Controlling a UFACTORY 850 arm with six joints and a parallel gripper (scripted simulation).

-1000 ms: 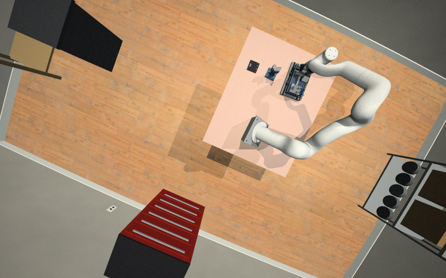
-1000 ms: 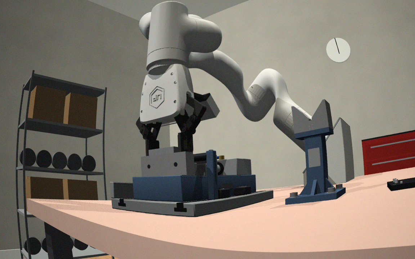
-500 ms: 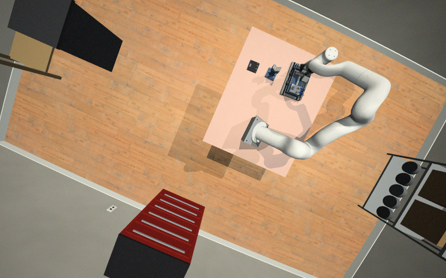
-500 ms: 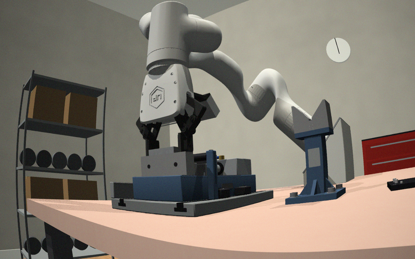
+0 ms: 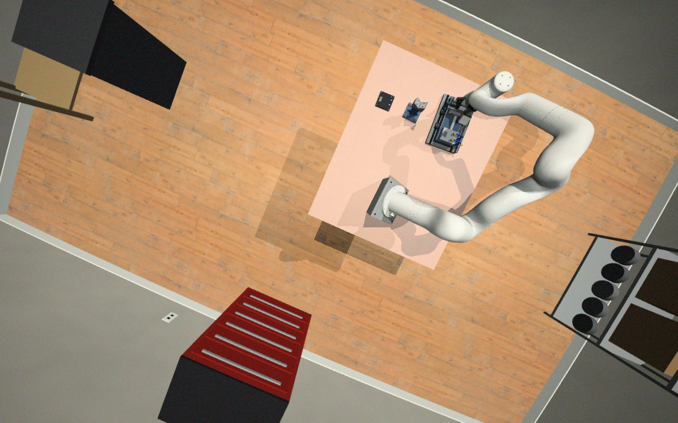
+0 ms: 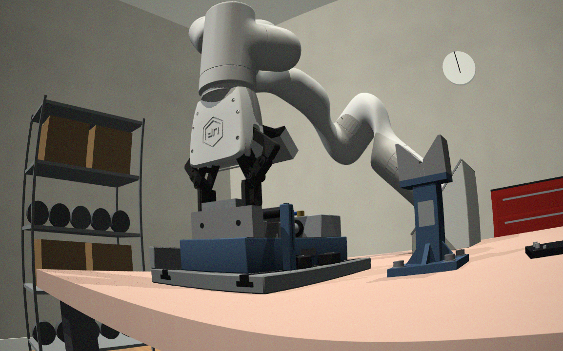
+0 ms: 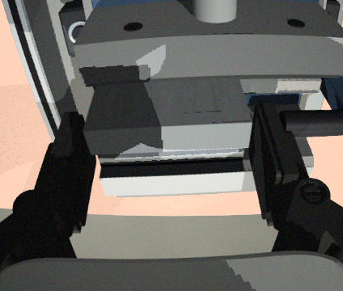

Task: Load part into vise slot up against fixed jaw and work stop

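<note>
My hand is right at the part. From my hand the other things lie so: cylinder rod: 90 mm behind, 10 mm to the left, 30 mm below; then moving jaw: 40 mm behind, 20 mm to the left, 30 mm below; then work stop rod: 70 mm to the left, 20 mm below.
</note>
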